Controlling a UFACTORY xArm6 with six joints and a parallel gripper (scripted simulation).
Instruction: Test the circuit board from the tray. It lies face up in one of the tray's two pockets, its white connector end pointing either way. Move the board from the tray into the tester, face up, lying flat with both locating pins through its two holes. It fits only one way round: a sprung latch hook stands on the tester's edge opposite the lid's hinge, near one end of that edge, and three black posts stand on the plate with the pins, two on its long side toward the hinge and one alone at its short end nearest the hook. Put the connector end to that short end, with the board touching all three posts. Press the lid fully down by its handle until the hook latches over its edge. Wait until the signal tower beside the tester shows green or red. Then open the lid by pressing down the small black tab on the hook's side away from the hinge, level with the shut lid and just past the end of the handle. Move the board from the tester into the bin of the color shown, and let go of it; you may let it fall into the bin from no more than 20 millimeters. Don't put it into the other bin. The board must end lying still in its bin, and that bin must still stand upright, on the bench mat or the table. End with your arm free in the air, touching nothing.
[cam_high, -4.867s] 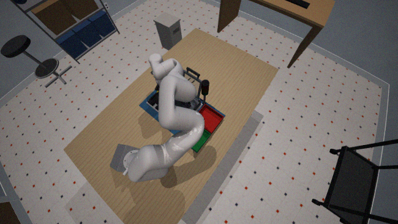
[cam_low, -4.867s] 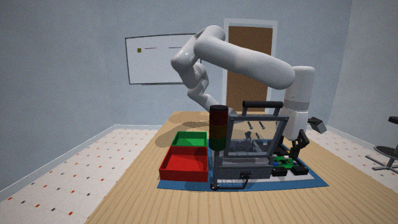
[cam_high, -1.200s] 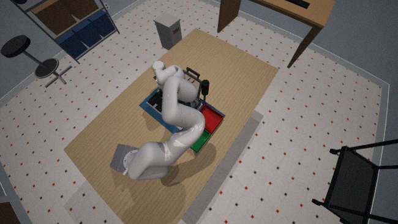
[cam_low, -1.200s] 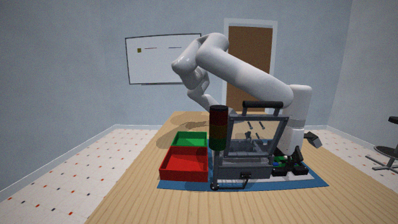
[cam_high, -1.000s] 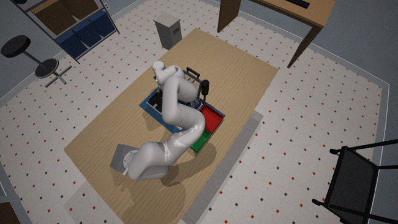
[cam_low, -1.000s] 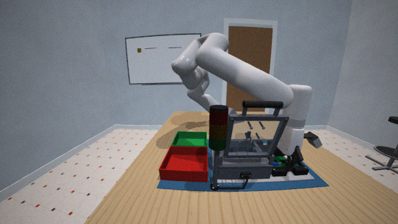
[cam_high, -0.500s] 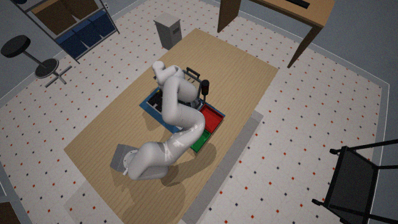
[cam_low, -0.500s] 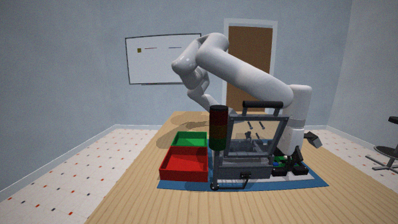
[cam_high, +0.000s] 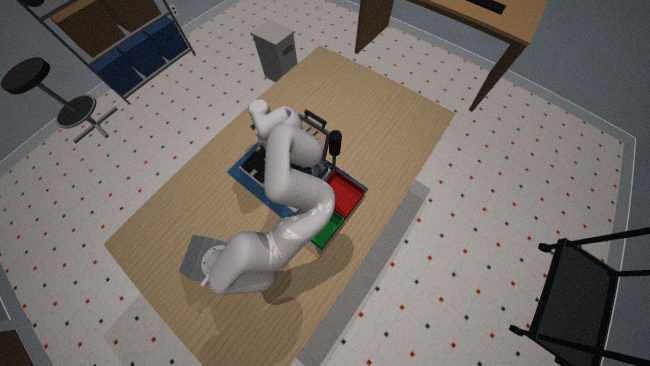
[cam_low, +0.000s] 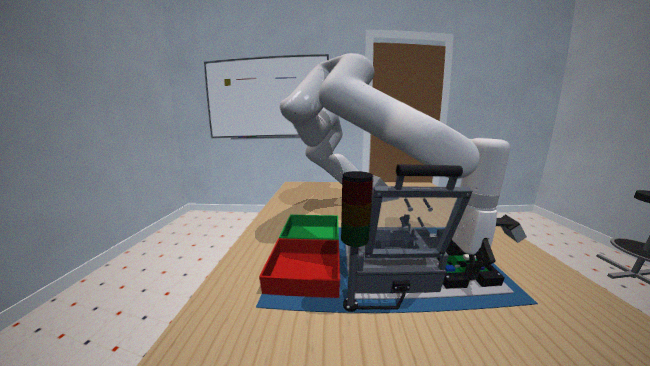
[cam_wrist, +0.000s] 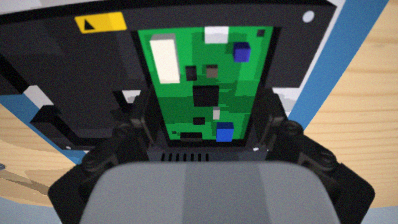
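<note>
My hand is 150 mm to the left of the plate, 70 mm past it and 50 mm below it. The rest, counted from my hand: clear lid 190 mm to the right, 160 mm above, 40 mm ahead; green circuit board right at my hand; black latch hook 130 mm behind, 80 mm to the right, 60 mm above.
</note>
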